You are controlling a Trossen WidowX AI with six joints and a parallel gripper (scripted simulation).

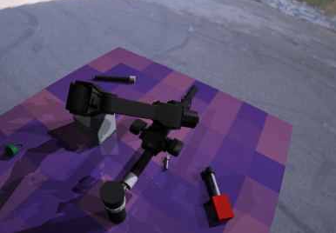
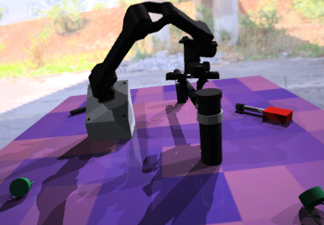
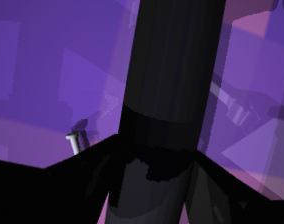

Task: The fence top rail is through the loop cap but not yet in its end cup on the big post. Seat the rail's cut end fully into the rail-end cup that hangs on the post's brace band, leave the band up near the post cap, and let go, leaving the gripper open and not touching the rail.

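The small bolt is 5 cm ahead of my gripper tip, 5 cm to the left of it and 10 cm below it. The rest, counted from my gripper tip: red-handled tool: 27 cm ahead, 4 cm to the left, 10 cm below.
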